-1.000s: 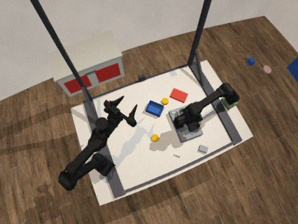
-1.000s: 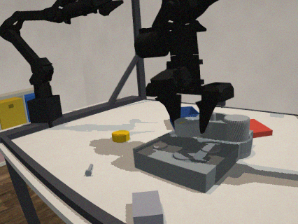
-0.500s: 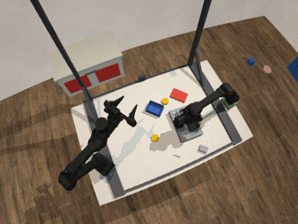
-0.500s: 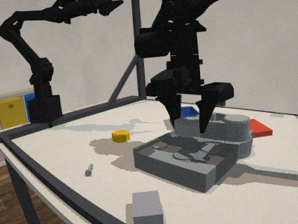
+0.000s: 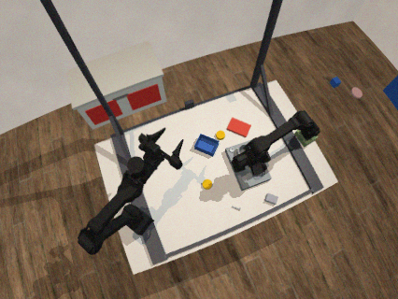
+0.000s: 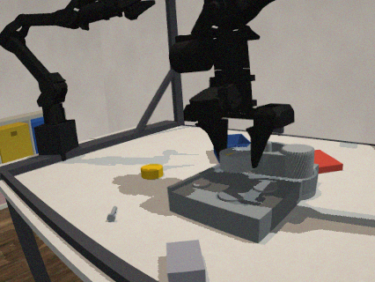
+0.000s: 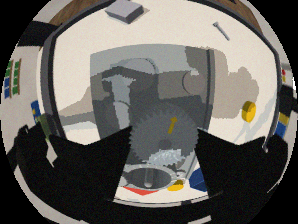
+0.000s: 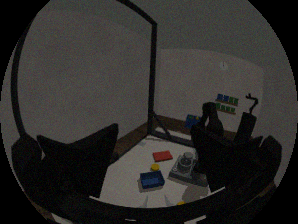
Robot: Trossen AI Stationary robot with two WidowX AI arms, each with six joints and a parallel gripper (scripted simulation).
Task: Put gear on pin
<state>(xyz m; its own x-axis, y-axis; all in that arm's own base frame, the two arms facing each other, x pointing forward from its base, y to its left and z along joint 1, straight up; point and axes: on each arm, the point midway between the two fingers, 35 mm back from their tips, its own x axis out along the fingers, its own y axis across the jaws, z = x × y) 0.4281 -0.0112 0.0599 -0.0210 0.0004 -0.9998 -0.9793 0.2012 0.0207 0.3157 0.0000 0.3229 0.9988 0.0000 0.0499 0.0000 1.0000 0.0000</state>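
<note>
Now: left hand 20 mm above the grey gear. The rest, counted from my left hand: red plate: 240 mm behind, 100 mm to the left, 90 mm below; bolt: 160 mm ahead, 150 mm to the right, 90 mm below; blue tray: 220 mm behind, 120 mm to the right, 90 mm below.
</note>
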